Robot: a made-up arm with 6 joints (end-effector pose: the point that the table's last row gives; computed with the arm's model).
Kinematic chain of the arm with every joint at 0, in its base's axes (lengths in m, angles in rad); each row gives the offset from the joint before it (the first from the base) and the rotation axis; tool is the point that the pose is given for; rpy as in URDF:
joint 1: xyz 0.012 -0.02 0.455 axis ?
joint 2: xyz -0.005 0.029 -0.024 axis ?
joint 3: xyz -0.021 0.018 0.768 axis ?
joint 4: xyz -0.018 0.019 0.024 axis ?
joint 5: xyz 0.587 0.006 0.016 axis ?
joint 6: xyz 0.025 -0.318 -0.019 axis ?
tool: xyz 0 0.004 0.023 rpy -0.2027 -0.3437 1.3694
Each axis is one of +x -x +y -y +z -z.
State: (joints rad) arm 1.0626 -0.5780 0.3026 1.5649 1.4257 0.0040
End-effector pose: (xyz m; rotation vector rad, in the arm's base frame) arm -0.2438 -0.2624 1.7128 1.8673 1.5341 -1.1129
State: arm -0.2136 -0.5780 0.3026 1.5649 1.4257 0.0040
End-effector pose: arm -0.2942 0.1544 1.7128 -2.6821 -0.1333 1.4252
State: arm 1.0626 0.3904 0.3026 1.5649 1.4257 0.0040
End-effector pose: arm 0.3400 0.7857 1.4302 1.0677 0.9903 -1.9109
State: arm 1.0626 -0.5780 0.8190 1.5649 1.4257 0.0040
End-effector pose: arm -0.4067 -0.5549 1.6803 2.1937 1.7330 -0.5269
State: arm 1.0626 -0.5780 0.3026 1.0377 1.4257 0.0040
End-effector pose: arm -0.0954 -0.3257 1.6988 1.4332 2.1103 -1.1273
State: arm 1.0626 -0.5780 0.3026 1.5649 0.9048 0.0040
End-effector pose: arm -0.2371 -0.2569 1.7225 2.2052 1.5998 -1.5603
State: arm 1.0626 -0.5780 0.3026 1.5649 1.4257 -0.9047
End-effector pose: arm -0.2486 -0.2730 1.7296 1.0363 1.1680 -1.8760
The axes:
joint 1: +z
joint 2: +y
joint 3: -y
joint 4: -x
joint 5: -y
joint 6: -x

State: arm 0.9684 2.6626 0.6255 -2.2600 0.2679 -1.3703
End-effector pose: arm -0.2751 0.0366 -0.6646 0.5602 -0.9581 -1.0168
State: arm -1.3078 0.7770 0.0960 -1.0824 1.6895 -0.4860
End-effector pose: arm 0.1060 -0.8288 0.4533 -1.2519 -1.3234 -0.7674
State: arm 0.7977 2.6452 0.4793 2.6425 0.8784 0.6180
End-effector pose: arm -0.1188 0.3349 -0.7965 -0.0891 0.1002 -1.3402
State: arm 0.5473 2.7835 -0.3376 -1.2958 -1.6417 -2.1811
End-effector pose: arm -0.2012 -0.1708 0.0065 -1.4375 0.2386 -2.4989
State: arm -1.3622 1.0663 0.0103 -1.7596 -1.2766 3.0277
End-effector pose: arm 0.2938 -0.6526 0.2164 -0.1515 -0.0099 1.2941
